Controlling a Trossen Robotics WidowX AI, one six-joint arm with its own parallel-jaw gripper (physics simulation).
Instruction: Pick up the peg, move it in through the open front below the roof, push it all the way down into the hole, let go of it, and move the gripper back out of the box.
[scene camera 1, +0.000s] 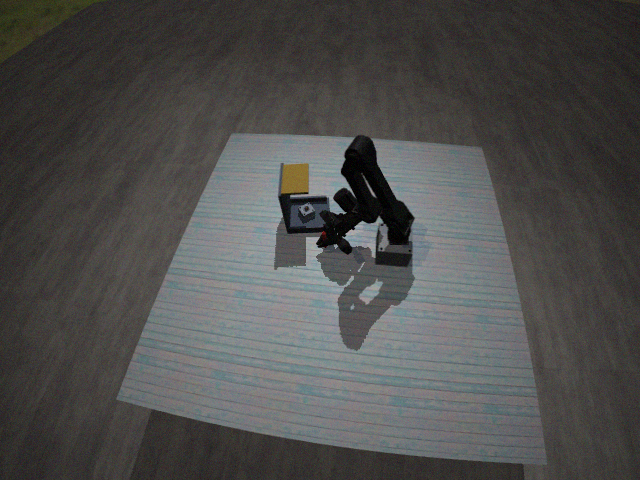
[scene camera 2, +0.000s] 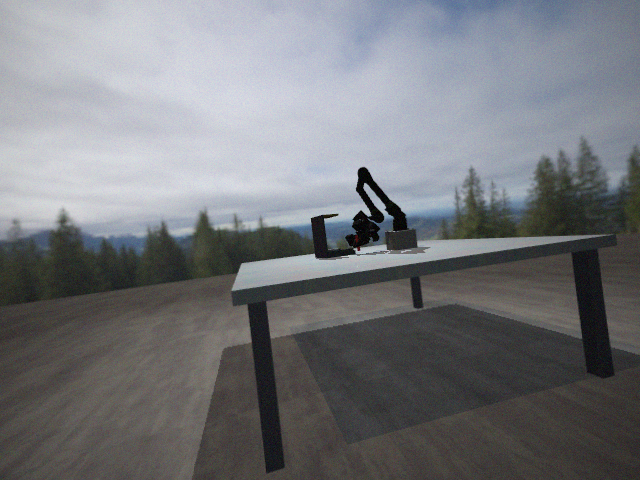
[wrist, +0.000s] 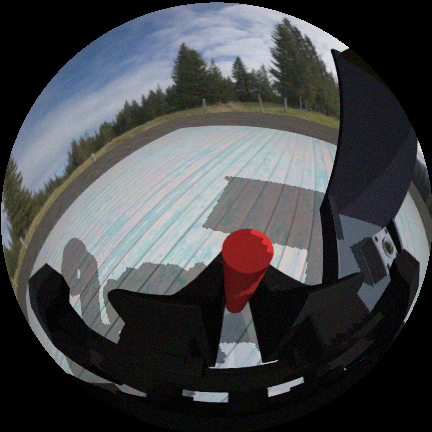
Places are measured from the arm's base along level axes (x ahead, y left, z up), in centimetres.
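Pixels of known places: gripper, fingertip midpoint: (scene camera 1: 317, 245) (scene camera 2: 354, 247); arm's base at its link origin: (scene camera 1: 398, 236) (scene camera 2: 400, 230).
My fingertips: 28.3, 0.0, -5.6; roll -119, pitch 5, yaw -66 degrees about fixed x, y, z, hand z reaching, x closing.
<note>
For each thing: its middle in the pictures, then the offset to it from my fingertips, as dx, dy, dz. "pt": a spot on its surface instead. Level surfaces: height alone.
- red peg at the middle of its body: (wrist: 238, 290) (scene camera 1: 324, 239) -2.7, -1.4, +1.8
- grey-blue floor at its surface level: dz -3.4
- pale block at the middle of its body: (wrist: 381, 253) (scene camera 1: 306, 211) +4.9, -17.6, -1.8
- low dark rim at a spot on its surface: (scene camera 1: 305, 231) pt +5.0, -8.4, -2.9
- striped table top at its surface level: dz -4.2
My gripper (scene camera 1: 324, 240) (scene camera 2: 354, 241) (wrist: 234, 255) is shut on the red peg (scene camera 1: 323, 236) (scene camera 2: 358, 240) (wrist: 247, 252). The peg stands roughly upright between the fingers, low over the table and outside the box, beside its base; its lower end is partly hidden. The box has a dark side wall (scene camera 2: 320, 238) (wrist: 375, 135), a yellow roof (scene camera 1: 295, 178) (scene camera 2: 326, 215) and a grey-blue floor (scene camera 1: 316, 222). A pale block (scene camera 1: 306, 209) (wrist: 380, 254) with a round hole in its top stands on that floor. In the wrist view the block is to the right of the peg.
The low dark rim (scene camera 1: 305, 231) of the box floor is close to the gripper. The arm's grey base (scene camera 1: 393, 254) (scene camera 2: 401, 239) stands to the right in both scene views. The striped table top (scene camera 1: 330, 361) (scene camera 2: 289, 271) carries shadows of the arm and box.
</note>
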